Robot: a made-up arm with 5 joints.
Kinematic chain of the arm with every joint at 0, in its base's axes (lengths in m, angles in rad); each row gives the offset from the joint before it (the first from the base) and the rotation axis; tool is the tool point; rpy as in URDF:
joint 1: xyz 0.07 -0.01 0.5 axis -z
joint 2: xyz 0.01 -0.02 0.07 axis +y
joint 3: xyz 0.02 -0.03 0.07 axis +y
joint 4: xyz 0.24 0 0 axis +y
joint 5: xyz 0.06 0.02 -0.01 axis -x
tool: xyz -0.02 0.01 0 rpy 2.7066 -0.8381 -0.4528
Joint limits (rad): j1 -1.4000..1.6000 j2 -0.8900..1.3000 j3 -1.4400..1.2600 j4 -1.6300..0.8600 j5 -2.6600..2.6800
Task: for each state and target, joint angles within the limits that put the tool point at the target. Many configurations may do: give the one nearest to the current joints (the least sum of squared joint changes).
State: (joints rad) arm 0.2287 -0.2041 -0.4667 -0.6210 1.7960
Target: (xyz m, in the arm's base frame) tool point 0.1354 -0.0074 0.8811
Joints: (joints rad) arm -0.5282 -0.8900 -0.1976 -1.4583 1.6423
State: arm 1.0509 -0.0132 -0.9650 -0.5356 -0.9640
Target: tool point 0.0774 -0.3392 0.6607
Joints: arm 1.4742 0.3803 -0.4311 -0.5422 -0.9741
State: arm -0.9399 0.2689 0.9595 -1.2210 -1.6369
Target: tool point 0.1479 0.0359 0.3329
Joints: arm -0.8804 0.8808 0.7780 -0.9132 -1.6540
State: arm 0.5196 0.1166 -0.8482 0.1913 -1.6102
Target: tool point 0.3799 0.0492 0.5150
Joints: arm -0.2842 0.4566 -0.1064 0.3791 -1.5780
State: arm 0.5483 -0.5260 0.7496 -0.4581 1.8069
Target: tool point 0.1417 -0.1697 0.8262
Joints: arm 0.9612 -0.8900 0.1650 -0.7297 1.8380
